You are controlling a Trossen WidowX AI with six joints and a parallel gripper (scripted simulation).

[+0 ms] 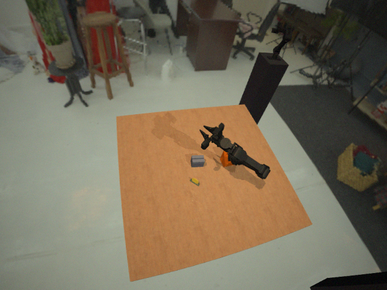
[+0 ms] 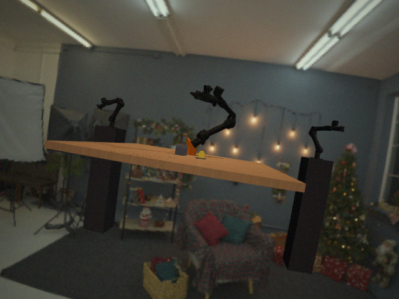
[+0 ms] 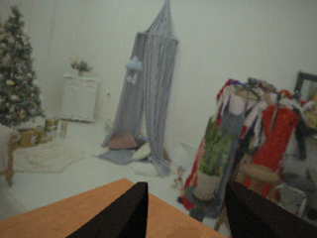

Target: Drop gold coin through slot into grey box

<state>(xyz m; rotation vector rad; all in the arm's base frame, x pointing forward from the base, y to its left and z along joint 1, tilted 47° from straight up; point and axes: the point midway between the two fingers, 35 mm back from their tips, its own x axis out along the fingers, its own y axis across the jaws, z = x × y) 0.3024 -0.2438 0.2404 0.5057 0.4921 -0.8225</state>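
The gold coin is 20 mm ahead of my gripper tip, 140 mm to the left of it and 410 mm below it.
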